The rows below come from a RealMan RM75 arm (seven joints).
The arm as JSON. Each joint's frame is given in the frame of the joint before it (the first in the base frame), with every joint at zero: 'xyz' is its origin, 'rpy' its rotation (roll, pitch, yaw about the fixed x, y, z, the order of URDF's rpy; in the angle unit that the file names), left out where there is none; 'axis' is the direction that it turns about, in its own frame. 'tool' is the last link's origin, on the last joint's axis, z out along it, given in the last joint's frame.
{
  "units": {
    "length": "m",
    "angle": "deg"
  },
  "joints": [
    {
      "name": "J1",
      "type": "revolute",
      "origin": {
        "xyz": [
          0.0,
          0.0,
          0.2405
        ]
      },
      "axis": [
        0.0,
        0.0,
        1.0
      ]
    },
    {
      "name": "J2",
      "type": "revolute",
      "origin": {
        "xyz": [
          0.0,
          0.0,
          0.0
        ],
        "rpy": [
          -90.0,
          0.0,
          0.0
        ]
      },
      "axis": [
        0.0,
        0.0,
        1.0
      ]
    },
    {
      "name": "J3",
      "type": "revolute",
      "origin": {
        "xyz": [
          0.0,
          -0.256,
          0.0
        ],
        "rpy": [
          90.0,
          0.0,
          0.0
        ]
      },
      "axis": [
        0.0,
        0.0,
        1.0
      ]
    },
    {
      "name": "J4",
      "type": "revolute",
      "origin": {
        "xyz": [
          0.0,
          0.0,
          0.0
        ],
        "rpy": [
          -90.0,
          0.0,
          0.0
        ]
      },
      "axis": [
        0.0,
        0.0,
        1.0
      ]
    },
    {
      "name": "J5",
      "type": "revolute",
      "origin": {
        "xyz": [
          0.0,
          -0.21,
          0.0
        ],
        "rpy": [
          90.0,
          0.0,
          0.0
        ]
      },
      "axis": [
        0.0,
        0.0,
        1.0
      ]
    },
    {
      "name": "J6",
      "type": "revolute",
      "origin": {
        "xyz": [
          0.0,
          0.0,
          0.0
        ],
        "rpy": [
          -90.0,
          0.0,
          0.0
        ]
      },
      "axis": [
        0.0,
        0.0,
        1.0
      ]
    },
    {
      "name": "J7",
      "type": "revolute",
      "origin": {
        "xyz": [
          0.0,
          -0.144,
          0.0
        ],
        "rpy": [
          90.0,
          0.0,
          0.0
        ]
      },
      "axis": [
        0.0,
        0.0,
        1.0
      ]
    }
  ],
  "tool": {
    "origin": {
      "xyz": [
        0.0,
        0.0,
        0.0
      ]
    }
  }
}
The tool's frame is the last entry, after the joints.
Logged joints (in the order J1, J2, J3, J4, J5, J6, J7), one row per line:
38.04 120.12 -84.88 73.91 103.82 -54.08 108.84
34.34 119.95 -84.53 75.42 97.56 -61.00 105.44
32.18 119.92 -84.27 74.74 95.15 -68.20 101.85
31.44 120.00 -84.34 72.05 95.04 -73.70 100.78
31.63 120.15 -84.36 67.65 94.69 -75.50 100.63
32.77 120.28 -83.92 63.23 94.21 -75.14 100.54
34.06 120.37 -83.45 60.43 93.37 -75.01 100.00
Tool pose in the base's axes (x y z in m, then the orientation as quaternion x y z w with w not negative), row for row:
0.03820 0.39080 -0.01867 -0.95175 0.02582 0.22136 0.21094
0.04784 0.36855 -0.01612 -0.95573 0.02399 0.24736 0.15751
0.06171 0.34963 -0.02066 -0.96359 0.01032 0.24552 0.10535
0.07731 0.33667 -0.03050 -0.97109 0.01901 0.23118 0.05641
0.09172 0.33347 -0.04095 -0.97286 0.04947 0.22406 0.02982
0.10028 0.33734 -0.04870 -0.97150 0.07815 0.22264 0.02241
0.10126 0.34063 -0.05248 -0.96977 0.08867 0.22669 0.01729
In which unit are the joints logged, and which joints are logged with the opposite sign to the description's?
The joints are logged in degrees. Opposite sign: J4, J5.
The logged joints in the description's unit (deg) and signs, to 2 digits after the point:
38.04 120.12 -84.88 -73.91 -103.82 -54.08 108.84
34.34 119.95 -84.53 -75.42 -97.56 -61.00 105.44
32.18 119.92 -84.27 -74.74 -95.15 -68.20 101.85
31.44 120.00 -84.34 -72.05 -95.04 -73.70 100.78
31.63 120.15 -84.36 -67.65 -94.69 -75.50 100.63
32.77 120.28 -83.92 -63.23 -94.21 -75.14 100.54
34.06 120.37 -83.45 -60.43 -93.37 -75.01 100.00

